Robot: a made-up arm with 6 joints.
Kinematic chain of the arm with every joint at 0, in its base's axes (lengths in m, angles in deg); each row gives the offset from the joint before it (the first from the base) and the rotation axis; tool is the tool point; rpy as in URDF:
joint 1: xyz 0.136 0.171 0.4 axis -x
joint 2: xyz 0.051 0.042 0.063 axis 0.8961 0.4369 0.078
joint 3: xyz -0.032 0 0 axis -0.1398 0.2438 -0.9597
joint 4: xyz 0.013 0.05 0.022 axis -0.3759 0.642 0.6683
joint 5: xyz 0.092 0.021 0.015 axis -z
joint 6: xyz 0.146 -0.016 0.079 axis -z
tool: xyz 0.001 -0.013 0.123 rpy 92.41 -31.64 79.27
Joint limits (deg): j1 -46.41..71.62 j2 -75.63..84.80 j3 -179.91..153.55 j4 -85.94..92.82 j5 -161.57..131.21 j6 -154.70..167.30
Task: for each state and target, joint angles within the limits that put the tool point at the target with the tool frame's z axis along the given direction. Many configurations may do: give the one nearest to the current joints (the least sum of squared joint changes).
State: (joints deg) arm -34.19 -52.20 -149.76 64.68 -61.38 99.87
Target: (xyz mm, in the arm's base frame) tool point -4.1 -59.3 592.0 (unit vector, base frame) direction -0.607 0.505 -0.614
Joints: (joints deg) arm 7.52 -56.31 -166.37 73.00 -71.06 137.11
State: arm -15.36 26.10 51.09 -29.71 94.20 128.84
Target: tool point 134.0 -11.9 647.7 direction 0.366 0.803 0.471
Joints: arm -36.58 -15.95 6.29 -18.32 95.45 167.30
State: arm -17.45 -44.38 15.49 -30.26 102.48 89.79
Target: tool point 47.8 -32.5 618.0 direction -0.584 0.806 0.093
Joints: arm -46.41 0.98 55.98 -54.57 59.15 71.97
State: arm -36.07 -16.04 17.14 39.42 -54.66 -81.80
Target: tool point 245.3 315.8 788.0 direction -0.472 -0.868 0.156
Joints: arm -43.80 16.87 9.05 69.40 -77.88 -104.63
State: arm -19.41 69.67 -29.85 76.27 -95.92 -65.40
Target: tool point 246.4 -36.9 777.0 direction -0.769 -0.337 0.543
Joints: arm -29.67 73.47 -33.44 35.06 -77.83 -31.35
